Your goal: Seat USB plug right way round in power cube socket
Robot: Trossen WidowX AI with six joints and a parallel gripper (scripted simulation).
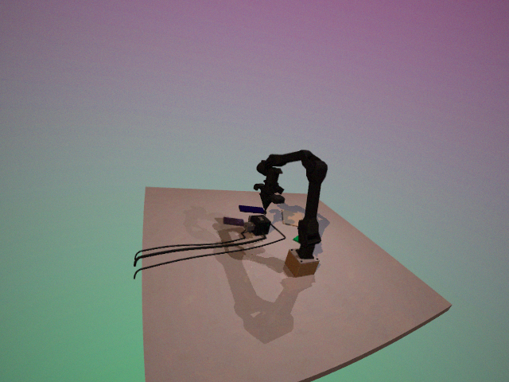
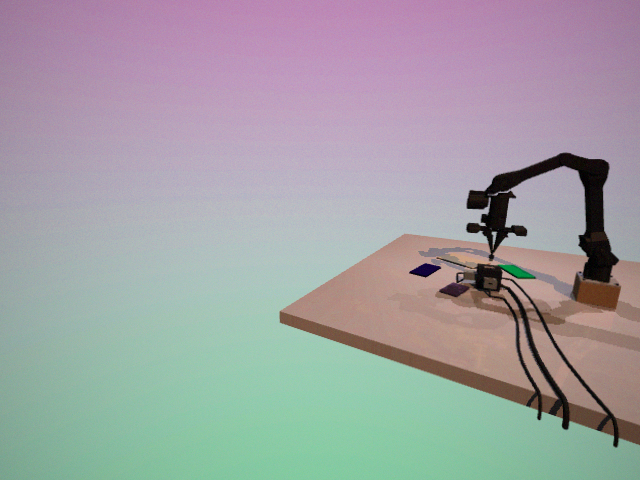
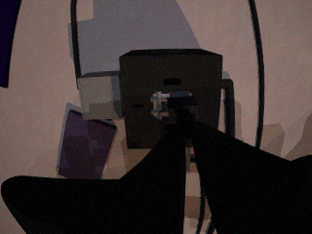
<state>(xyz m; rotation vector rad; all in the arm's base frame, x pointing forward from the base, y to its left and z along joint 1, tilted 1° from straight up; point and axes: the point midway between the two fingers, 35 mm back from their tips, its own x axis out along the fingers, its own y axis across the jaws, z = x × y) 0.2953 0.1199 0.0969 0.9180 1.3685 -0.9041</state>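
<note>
Right now my gripper tip is 1 cm above the usb plug. The rest, counted from my gripper tip: beige pad 18 cm ahead, 26 cm to the right, 13 cm below; then green card 4 cm behind, 25 cm to the right, 13 cm below; then dark blue card 25 cm ahead, 1 cm to the right, 13 cm below.
</note>
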